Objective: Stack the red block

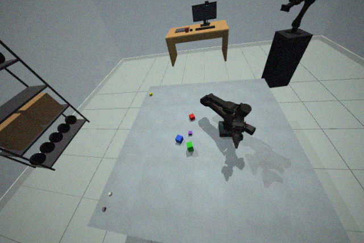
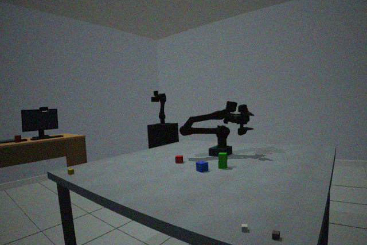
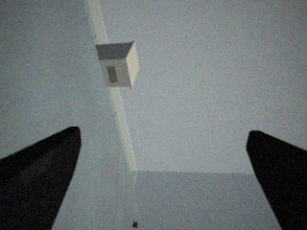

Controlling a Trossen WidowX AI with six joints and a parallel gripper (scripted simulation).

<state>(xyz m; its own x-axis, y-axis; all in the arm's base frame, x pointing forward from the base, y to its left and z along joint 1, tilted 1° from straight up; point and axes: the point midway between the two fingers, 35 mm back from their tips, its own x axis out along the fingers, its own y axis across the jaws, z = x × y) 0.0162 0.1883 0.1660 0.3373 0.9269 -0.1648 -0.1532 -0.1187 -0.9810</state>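
Right now my gripper tip is 39 cm to the left of the red block, 24 cm short of it and 19 cm above it. Round my gripper tip: blue block (35 cm ahead, 19 cm below, 18 cm to the right); small purple block (26 cm ahead, 23 cm to the right, 20 cm below); yellow cube (79 cm to the right, 69 cm ahead, 20 cm below).
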